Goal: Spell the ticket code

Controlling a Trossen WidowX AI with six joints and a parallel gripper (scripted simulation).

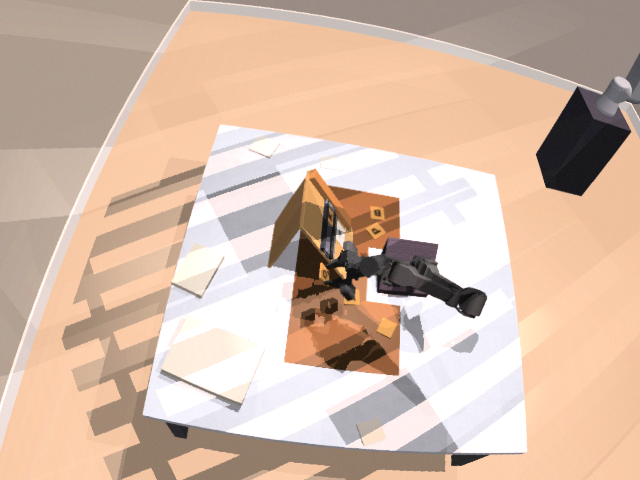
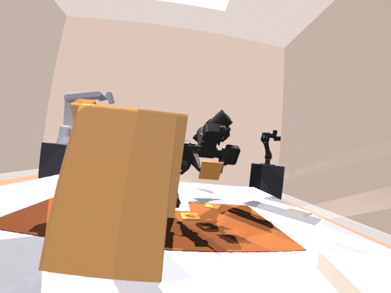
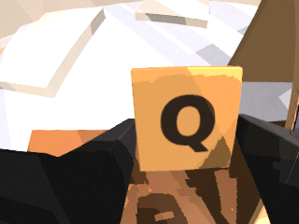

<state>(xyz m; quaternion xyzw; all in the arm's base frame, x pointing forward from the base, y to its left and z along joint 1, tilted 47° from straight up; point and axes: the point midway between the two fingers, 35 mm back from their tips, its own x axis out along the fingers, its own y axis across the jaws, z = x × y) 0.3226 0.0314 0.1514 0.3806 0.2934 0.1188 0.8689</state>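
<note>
Right now my gripper tip is 240 mm to the left of the k tile. The rest, counted from my gripper tip: v tile (170 mm below, 120 mm behind, 30 mm to the right); q tile (right at my gripper tip); white ticket (230 mm to the right, 80 mm below, 50 mm behind).
</note>
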